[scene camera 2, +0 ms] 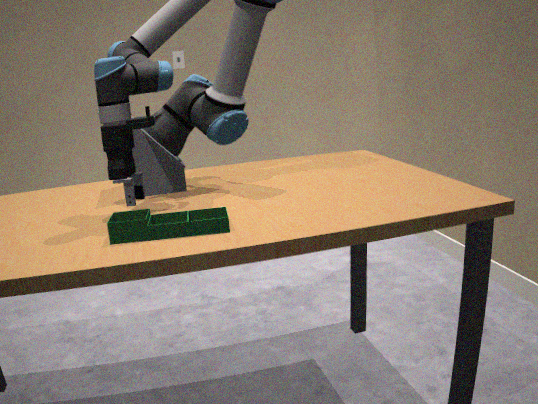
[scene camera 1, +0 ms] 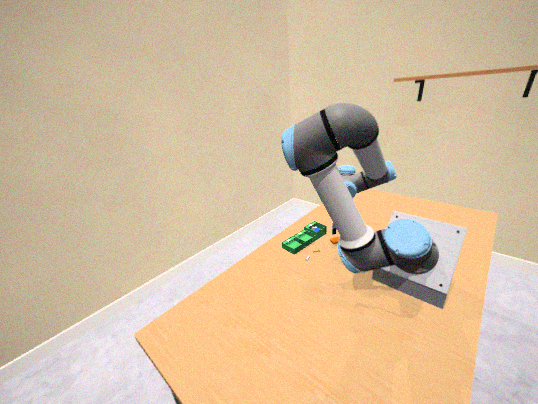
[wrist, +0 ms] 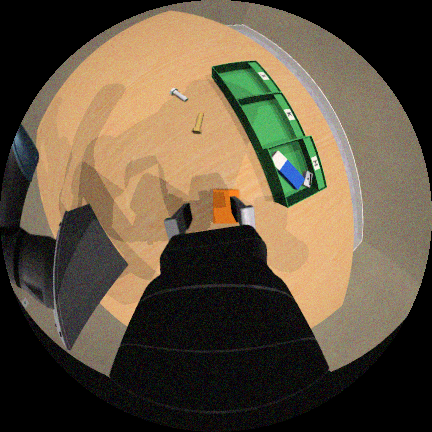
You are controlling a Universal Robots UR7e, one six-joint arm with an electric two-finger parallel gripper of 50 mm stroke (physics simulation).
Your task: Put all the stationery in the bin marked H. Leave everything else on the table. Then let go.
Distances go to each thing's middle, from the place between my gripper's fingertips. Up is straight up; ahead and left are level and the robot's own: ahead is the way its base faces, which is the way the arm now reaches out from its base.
Labels:
The orange block point(wrist: 221, 212) is 4 cm below my hand, 2 cm ahead of it and 1 cm to the right of it. The rest, counted from my hand: green three-compartment bin point(scene camera 2: 131, 226): 14 cm ahead, 8 cm to the left, 2 cm below.

